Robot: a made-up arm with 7 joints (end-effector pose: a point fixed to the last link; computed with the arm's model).
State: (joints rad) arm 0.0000 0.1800 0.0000 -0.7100 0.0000 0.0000 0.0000
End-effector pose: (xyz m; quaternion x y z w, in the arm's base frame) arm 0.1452 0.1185 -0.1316 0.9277 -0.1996 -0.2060 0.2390
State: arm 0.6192 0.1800 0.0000 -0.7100 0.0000 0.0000 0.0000
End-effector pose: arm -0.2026 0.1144 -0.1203 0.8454 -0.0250 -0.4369 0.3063
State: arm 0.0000 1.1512 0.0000 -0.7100 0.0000 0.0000 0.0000
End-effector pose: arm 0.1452 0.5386 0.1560 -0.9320 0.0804 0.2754 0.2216
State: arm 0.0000 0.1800 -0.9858 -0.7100 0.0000 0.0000 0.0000
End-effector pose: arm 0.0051 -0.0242 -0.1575 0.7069 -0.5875 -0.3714 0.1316
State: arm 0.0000 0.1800 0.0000 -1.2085 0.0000 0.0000 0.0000
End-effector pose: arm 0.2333 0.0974 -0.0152 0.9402 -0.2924 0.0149 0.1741
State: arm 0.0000 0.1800 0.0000 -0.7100 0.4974 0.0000 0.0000
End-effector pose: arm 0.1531 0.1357 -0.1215 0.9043 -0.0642 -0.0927 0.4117
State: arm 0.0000 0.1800 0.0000 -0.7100 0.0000 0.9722 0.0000
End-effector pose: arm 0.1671 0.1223 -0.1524 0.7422 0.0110 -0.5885 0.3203
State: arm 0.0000 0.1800 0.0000 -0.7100 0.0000 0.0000 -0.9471
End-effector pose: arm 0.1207 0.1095 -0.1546 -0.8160 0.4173 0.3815 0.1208
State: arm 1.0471 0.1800 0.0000 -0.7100 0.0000 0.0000 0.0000
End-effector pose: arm -0.4083 0.0705 0.0004 0.7408 0.0981 -0.5734 0.3360
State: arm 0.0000 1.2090 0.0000 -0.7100 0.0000 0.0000 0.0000
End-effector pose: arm 0.1452 0.5525 0.1843 -0.9252 0.0724 0.2776 0.2484
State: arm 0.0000 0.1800 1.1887 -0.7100 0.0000 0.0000 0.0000
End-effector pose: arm 0.0703 0.3415 -0.0910 0.8992 0.3217 0.0540 0.2915
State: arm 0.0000 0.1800 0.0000 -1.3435 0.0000 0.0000 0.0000
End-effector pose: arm 0.2461 0.0905 0.0225 0.9335 -0.3147 0.0752 0.1545
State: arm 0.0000 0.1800 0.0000 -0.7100 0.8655 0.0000 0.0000
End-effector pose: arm 0.1540 0.1511 -0.1179 0.8510 0.0391 -0.0048 0.5237
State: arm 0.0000 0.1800 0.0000 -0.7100 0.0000 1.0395 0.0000
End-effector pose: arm 0.1677 0.1227 -0.1545 0.7223 0.0260 -0.6108 0.3233
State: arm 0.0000 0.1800 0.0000 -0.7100 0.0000 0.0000 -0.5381
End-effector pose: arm 0.1324 0.1094 -0.1444 0.8887 -0.3321 -0.3141 0.0361
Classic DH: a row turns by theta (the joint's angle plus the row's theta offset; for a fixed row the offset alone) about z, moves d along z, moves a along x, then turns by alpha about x. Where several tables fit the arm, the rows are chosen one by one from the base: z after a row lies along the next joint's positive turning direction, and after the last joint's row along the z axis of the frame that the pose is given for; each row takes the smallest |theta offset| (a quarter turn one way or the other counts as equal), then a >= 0, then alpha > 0; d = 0 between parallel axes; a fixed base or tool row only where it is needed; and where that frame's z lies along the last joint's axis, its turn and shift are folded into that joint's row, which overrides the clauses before.
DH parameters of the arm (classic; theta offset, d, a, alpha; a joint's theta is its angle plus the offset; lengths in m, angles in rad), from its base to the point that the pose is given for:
base (fixed): 0 0.4101 -0.0099 -1.2217
joint 1: 1.5708 0.0528 0.0191 1.5708
joint 2: 1.2217 -0.05 0.0223 -1.5708
joint 3: -1.5708 -0.312 0.0167 -1.5708
joint 4: 0 -0.028 -0.04 1.5708
joint 5: 0 -0.3167 0.0042 -1.5708
joint 6: 0 -0.0049 -0.0016 1.5708
joint 7: -1.0316 0.0149 0.0363 1.8102
tool (fixed): -0.797 -0.0123 0 0

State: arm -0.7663 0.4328 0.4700 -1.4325 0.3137 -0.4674 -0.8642
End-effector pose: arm 0.4506 0.2094 0.3752 -0.7548 0.0937 -0.5370 0.3649
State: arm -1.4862 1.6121 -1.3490 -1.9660 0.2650 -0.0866 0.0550
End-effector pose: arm 0.3254 0.1721 0.4084 -0.5635 0.6742 -0.0708 0.4721
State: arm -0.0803 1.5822 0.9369 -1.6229 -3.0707 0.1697 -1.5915
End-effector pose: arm 0.1082 0.3690 0.7008 0.6428 -0.5018 0.5786 0.0118
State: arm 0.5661 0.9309 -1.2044 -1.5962 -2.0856 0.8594 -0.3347
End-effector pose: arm -0.2529 0.1677 -0.0121 -0.1506 0.5178 0.1996 0.8181
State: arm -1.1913 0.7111 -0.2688 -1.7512 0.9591 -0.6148 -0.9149
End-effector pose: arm 0.3686 -0.0040 0.5235 -0.4211 0.4153 -0.7628 0.2613
